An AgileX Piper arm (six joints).
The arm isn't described. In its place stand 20 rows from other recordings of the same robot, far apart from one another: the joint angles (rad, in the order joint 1, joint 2, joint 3, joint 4, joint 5, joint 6), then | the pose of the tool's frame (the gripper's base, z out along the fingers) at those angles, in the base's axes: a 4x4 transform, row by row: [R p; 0 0 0 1], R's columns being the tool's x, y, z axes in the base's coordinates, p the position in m.
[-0.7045, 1.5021, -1.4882, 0.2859, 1.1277, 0.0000] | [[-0.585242 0.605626 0.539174 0.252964], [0.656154 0.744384 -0.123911 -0.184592], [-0.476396 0.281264 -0.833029 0.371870], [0 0 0 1]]
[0.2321, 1.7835, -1.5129, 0.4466, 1.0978, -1.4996] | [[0.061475 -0.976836 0.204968 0.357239], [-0.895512 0.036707 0.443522 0.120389], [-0.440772 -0.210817 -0.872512 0.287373], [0 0 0 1]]
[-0.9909, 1.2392, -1.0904, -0.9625, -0.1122, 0.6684] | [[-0.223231 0.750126 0.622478 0.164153], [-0.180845 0.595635 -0.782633 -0.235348], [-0.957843 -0.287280 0.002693 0.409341], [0 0 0 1]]
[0.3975, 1.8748, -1.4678, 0.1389, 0.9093, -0.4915] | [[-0.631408 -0.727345 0.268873 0.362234], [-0.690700 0.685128 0.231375 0.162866], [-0.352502 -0.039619 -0.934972 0.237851], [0 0 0 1]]
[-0.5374, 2.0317, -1.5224, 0.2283, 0.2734, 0.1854] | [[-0.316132 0.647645 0.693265 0.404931], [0.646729 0.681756 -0.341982 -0.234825], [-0.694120 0.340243 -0.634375 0.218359], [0 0 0 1]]
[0.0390, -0.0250, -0.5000, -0.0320, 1.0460, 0.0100] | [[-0.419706 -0.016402 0.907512 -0.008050], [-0.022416 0.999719 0.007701 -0.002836], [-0.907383 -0.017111 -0.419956 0.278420], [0 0 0 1]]
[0.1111, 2.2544, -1.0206, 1.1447, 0.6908, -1.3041] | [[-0.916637 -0.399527 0.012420 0.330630], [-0.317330 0.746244 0.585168 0.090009], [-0.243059 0.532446 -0.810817 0.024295], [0 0 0 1]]
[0.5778, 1.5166, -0.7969, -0.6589, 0.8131, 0.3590] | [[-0.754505 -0.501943 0.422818 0.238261], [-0.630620 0.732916 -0.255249 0.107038], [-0.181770 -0.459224 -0.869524 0.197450], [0 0 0 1]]
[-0.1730, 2.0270, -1.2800, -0.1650, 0.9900, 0.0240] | [[-0.991034 0.094434 -0.094522 0.356540], [0.105748 0.986771 -0.122883 -0.074990], [0.081667 -0.131776 -0.987910 0.133280], [0 0 0 1]]
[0.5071, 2.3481, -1.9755, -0.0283, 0.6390, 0.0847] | [[-0.725888 -0.432555 0.534773 0.461605], [-0.332424 0.901291 0.277792 0.254692], [-0.602147 0.023875 -0.798028 0.175093], [0 0 0 1]]
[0.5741, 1.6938, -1.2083, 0.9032, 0.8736, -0.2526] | [[-0.944900 -0.326997 0.015397 0.263904], [-0.213959 0.652492 0.726963 0.235932], [-0.247761 0.683613 -0.686504 0.259069], [0 0 0 1]]
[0.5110, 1.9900, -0.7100, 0.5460, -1.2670, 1.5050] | [[0.004586 -0.023706 0.999708 0.320546], [0.991928 -0.126575 -0.007552 0.128028], [0.126717 0.991674 0.022934 0.142384], [0 0 0 1]]
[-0.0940, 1.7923, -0.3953, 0.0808, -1.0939, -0.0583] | [[-0.217980 0.158758 0.962954 0.272470], [-0.000634 0.986657 -0.162810 -0.032242], [-0.975953 -0.036100 -0.214971 0.133871], [0 0 0 1]]
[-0.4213, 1.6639, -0.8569, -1.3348, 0.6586, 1.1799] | [[-0.774592 0.595427 0.213246 0.263739], [0.262961 0.609841 -0.747627 -0.177528], [-0.575203 -0.523031 -0.628952 0.194582], [0 0 0 1]]
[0.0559, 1.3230, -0.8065, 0.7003, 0.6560, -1.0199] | [[-0.628400 -0.592860 0.503618 0.250828], [-0.419970 0.803520 0.421878 0.049862], [-0.654781 0.053604 -0.753915 0.253260], [0 0 0 1]]
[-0.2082, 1.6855, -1.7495, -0.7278, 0.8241, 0.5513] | [[-0.488422 0.596589 0.636809 0.366403], [0.109514 0.765916 -0.633545 -0.122817], [-0.865708 -0.239697 -0.439425 0.418642], [0 0 0 1]]
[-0.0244, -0.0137, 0.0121, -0.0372, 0.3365, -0.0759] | [[-0.247403 0.008944 0.968871 0.053085], [-0.104774 0.993847 -0.035929 -0.002413], [-0.963231 -0.110402 -0.244944 0.179590], [0 0 0 1]]
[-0.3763, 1.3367, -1.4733, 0.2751, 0.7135, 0.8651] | [[-0.012052 0.472995 0.880983 0.277032], [0.935638 0.316151 -0.156940 -0.092068], [-0.352756 0.822389 -0.446362 0.443125], [0 0 0 1]]
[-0.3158, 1.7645, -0.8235, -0.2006, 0.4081, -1.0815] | [[-0.588737 -0.761856 0.270119 0.284651], [-0.808036 0.563634 -0.171450 -0.100576], [-0.021628 -0.319205 -0.947439 0.131906], [0 0 0 1]]
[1.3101, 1.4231, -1.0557, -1.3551, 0.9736, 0.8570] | [[-0.001187 -0.420840 0.907134 0.145361], [-0.772037 0.576939 0.266646 0.259719], [-0.635576 -0.700025 -0.325589 0.330165], [0 0 0 1]]
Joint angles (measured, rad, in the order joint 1, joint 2, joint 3, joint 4, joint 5, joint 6), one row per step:
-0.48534 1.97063 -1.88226 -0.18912 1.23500 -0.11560
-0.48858 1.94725 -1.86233 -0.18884 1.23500 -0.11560
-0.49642 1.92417 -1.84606 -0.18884 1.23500 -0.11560
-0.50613 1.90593 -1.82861 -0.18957 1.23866 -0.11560
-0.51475 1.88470 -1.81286 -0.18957 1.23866 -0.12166
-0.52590 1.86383 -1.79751 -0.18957 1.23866 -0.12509
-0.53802 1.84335 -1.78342 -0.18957 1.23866 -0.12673
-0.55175 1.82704 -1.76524 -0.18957 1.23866 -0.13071
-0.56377 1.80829 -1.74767 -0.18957 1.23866 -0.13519
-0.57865 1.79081 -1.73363 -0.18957 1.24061 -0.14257
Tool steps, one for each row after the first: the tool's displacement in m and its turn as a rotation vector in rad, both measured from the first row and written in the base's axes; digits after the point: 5 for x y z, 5 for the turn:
-0.00559 0.00143 0.00430 -0.00137 -0.00318 -0.00324
-0.01197 0.00114 0.00937 -0.00459 -0.00918 -0.01108
-0.01835 -0.00003 0.01190 -0.00394 -0.00635 -0.02148
-0.02463 -0.00054 0.01613 -0.00785 -0.00922 -0.02449
-0.03142 -0.00183 0.02021 -0.01131 -0.01291 -0.03248
-0.03832 -0.00336 0.02438 -0.01488 -0.01787 -0.04309
-0.04506 -0.00558 0.02567 -0.01489 -0.01487 -0.05314
-0.05185 -0.00685 0.02800 -0.01649 -0.01434 -0.06103
-0.05904 -0.00903 0.03068 -0.01888 -0.01312 -0.06946

